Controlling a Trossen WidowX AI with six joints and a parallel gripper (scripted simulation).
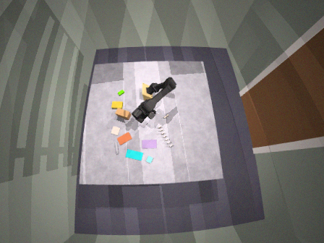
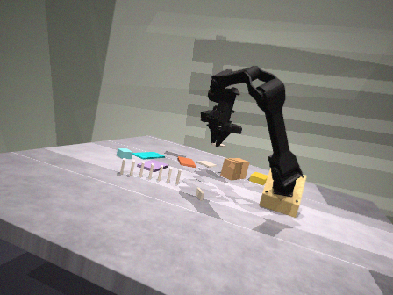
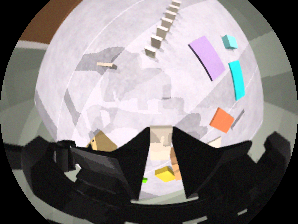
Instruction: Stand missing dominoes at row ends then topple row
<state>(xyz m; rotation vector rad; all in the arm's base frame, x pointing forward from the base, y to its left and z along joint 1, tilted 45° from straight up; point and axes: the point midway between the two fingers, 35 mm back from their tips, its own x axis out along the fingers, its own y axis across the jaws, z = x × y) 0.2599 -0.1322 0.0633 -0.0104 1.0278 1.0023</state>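
The orange tile is 14 cm ahead of my gripper tip, 24 cm to the right of it and 15 cm below it. From my gripper tip the other things lie so: purple tile: 22 cm ahead, 2 cm to the right, 15 cm below; cream tile: 5 cm ahead, 32 cm to the right, 15 cm below; tan box: 9 cm behind, 22 cm to the right, 11 cm below.
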